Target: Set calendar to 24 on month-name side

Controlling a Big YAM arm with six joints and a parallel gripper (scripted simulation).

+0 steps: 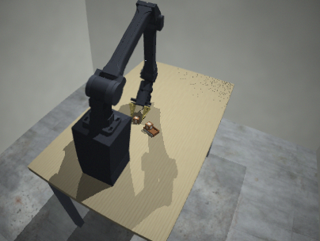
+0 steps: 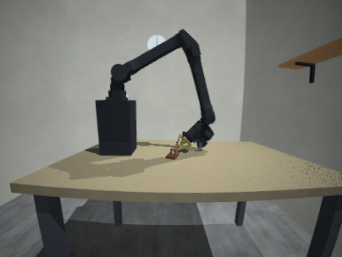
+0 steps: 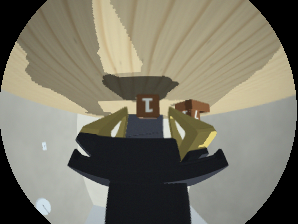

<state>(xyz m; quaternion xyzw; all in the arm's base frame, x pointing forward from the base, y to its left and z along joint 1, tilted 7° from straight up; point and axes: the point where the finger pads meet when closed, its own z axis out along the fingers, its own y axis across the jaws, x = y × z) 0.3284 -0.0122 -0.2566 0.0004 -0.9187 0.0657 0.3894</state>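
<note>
My gripper is now 10 mm past the brown digit cube and 10 mm above it. From my hand the other things lie so: brown tray (40 mm behind, 100 mm to the right, 20 mm below).
</note>
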